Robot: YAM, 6 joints.
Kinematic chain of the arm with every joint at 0, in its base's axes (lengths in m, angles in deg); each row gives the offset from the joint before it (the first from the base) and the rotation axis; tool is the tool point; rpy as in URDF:
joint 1: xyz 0 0 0.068 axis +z
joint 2: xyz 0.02 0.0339 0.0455 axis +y
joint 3: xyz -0.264 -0.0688 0 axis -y
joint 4: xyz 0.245 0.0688 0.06 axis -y
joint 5: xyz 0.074 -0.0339 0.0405 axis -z
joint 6: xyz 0.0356 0 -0.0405 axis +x
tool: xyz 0 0 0 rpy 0 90 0
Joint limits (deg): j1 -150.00..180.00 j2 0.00..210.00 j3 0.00..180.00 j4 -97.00..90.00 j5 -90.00..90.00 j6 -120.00..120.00
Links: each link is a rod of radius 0.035 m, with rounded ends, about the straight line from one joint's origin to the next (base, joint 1, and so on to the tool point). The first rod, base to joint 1, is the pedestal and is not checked.
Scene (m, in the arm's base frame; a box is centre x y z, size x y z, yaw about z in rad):
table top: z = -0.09
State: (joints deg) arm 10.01 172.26 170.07 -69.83 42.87 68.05
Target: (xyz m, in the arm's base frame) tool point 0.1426 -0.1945 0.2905
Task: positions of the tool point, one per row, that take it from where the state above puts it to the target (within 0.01 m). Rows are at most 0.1 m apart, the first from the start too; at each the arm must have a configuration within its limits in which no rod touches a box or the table.
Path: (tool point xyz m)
1: 0.5397 -0.0083 0.1484
2: 0.5020 -0.0826 0.1895
3: 0.4453 -0.1437 0.2256
4: 0.3747 -0.1871 0.2552
5: 0.2964 -0.2101 0.2764
6: 0.2169 -0.2120 0.2885
7: 0.1426 -0.1945 0.2905

